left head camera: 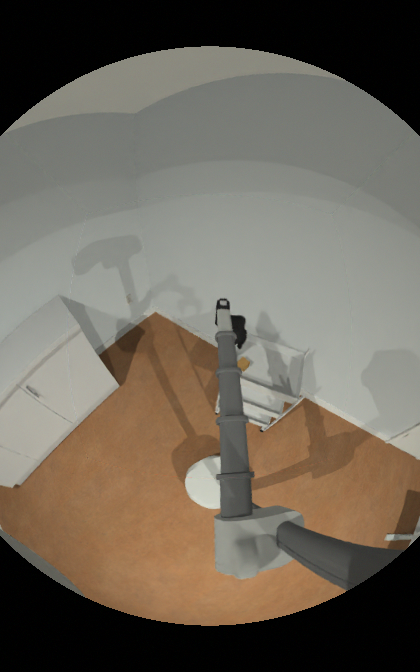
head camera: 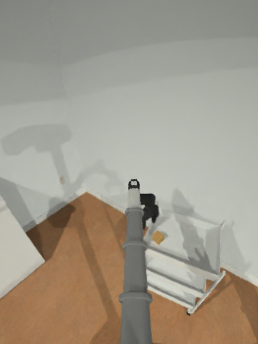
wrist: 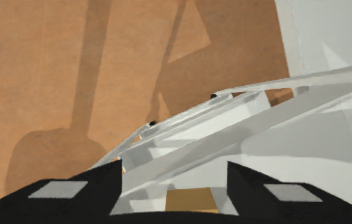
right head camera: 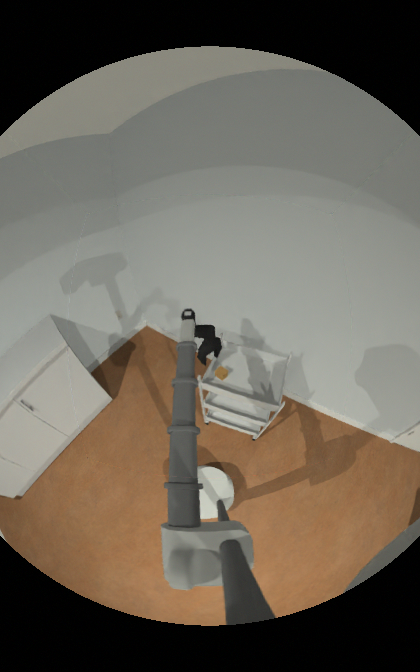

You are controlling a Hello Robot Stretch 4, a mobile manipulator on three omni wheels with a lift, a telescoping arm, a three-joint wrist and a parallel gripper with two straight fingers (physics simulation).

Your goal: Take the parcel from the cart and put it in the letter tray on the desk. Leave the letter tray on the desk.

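Places are measured from the robot's base along level axes (x right, y back, z down), in centimetres.
Pixels of known places: gripper, between the fingertips: (head camera: 148, 225) (wrist: 174, 176).
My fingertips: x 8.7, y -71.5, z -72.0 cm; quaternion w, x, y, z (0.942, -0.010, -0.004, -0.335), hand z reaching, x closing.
Observation:
Behind a point stands the place of what it marks.
The parcel, a small orange-brown box (head camera: 158, 237) {x 14.6, y -65.3, z -68.5 cm} (left head camera: 243, 363) (right head camera: 221, 373) (wrist: 191, 200) {x 13.0, y -69.1, z -66.5 cm}, sits on the top shelf of the white cart (head camera: 185, 263) {x 26.5, y -48.2, z -69.9 cm} (left head camera: 270, 390) (right head camera: 245, 395) (wrist: 200, 147) {x 10.0, y -73.9, z -66.9 cm}, near its left front corner. My gripper (head camera: 149, 223) {x 8.7, y -71.5, z -72.0 cm} (right head camera: 210, 356) (wrist: 174, 176) {x 8.7, y -71.5, z -72.0 cm} is open, with its black fingers wide apart, above the left side of the cart. In the wrist view the parcel shows low in the gap between the fingers, its lower part hidden by the gripper body. The arm partly covers the cart in the left head view. The letter tray does not show.
The cart stands near the back wall. A white cabinet-like piece with a handle (left head camera: 65, 370) (right head camera: 55, 400) stands at the left; I cannot tell if it is the desk. A round white object (left head camera: 202, 482) (right head camera: 215, 492) is on the floor beside the arm's line. Another white furniture edge shows far right.

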